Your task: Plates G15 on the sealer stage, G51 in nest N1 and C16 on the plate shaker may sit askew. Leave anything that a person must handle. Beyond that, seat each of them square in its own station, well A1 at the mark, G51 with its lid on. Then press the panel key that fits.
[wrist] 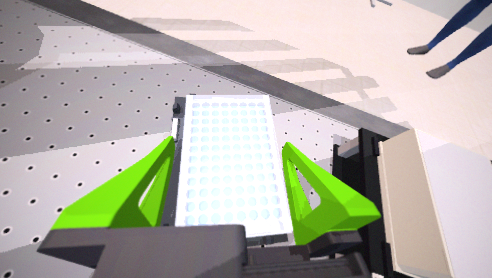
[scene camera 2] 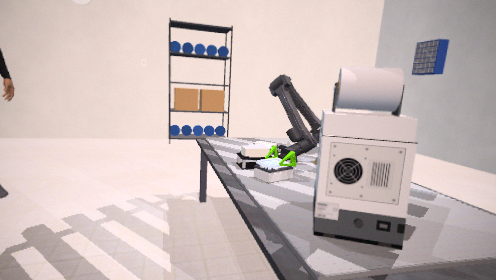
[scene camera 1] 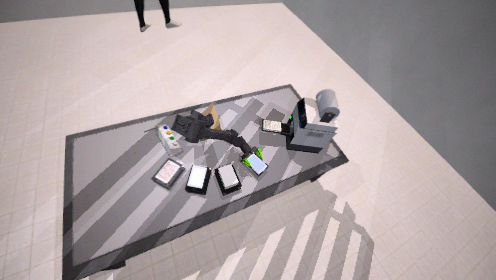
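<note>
A clear 96-well plate, likely C16 on the shaker (scene camera 1: 257, 164) (scene camera 2: 274, 164) (wrist: 230, 165), lies on a pale base with a dark top (scene camera 2: 273, 175); a dark strip shows along its left side in the wrist view. My gripper (scene camera 1: 252, 156) (scene camera 2: 281, 157) (wrist: 232, 144) is open, its green fingers on either side of this plate, nothing gripped. A plate, likely G15 (scene camera 1: 272, 125), lies on the stage before the sealer (scene camera 1: 312, 135) (scene camera 2: 367, 170). Left of the shaker stand a pale, apparently lidded plate (scene camera 1: 229, 176) (wrist: 425, 195), a white plate (scene camera 1: 199, 176) and a red-welled plate (scene camera 1: 168, 172). Labels, marks and nest numbers are unreadable.
The key panel (scene camera 1: 169, 139) with blue, yellow, green and pale keys stands beside the arm base. A tan object (scene camera 1: 214, 117) is behind the arm. The sealer carries a large roll (scene camera 1: 328, 102) (scene camera 2: 371, 90). A person's legs (scene camera 1: 165, 11) (wrist: 462, 37) show beyond the table.
</note>
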